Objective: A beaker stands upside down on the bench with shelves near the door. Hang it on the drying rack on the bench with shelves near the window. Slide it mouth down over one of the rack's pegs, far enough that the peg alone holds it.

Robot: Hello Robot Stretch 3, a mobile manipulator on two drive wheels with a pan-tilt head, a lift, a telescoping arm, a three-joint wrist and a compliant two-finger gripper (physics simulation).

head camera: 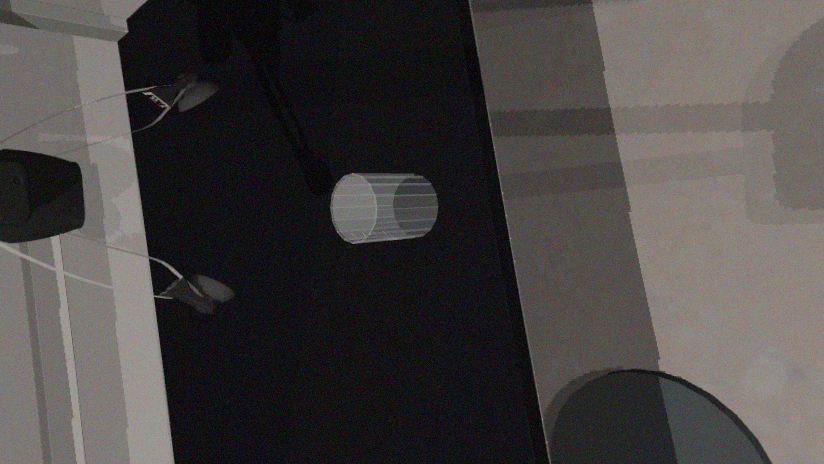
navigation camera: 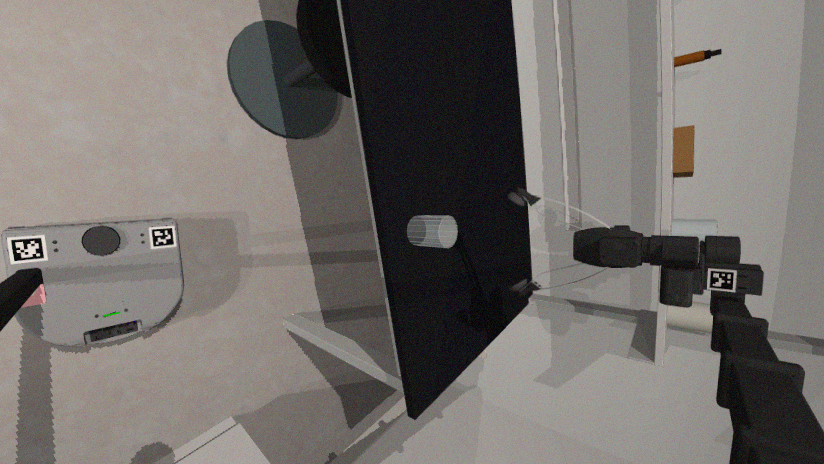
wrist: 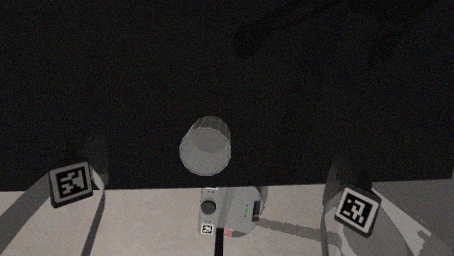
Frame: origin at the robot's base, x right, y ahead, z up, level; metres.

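Where they show: gripper, fingertip midpoint: (head camera: 223, 192) (navigation camera: 509, 242) (wrist: 219, 159); robot's base, link origin: (navigation camera: 101, 239) (wrist: 211, 191).
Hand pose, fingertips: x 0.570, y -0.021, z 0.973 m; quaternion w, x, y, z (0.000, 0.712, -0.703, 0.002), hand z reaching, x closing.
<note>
Each offset is from my fingertips to the top centre of the thing. "spot": to the spot under its first point. Level surfaces: height alone.
The clear beaker {dx -0.038, dy +0.020, dz -0.120 m} (head camera: 383, 207) (navigation camera: 432, 231) (wrist: 206, 150) stands upside down on the black top of the bench {dz -0.210 m} (head camera: 345, 374) (navigation camera: 438, 115) (wrist: 125, 75). My gripper (head camera: 204, 193) (navigation camera: 521, 242) (wrist: 219, 159) is open wide and empty, its two fingertips spread apart on the shelf side of the beaker. The beaker stands apart from both fingertips, out in front of them. In the wrist view it appears between the fingers, closer to the left one. In the head camera view it lies level with the gap, nearer the upper fingertip. The drying rack does not show.
Grey shelving (navigation camera: 666, 172) rises along the bench's far side, with an orange tool {spot: dx +0.452, dy +0.417, dz +0.282 m} (navigation camera: 691, 58) and a brown block {spot: dx +0.395, dy +0.190, dz +0.267 m} (navigation camera: 683, 149) on it. A round teal disc (head camera: 622, 420) (navigation camera: 259, 80) is near the bench's front edge. My base (navigation camera: 135, 276) (wrist: 230, 210) stands on the floor before the bench.
</note>
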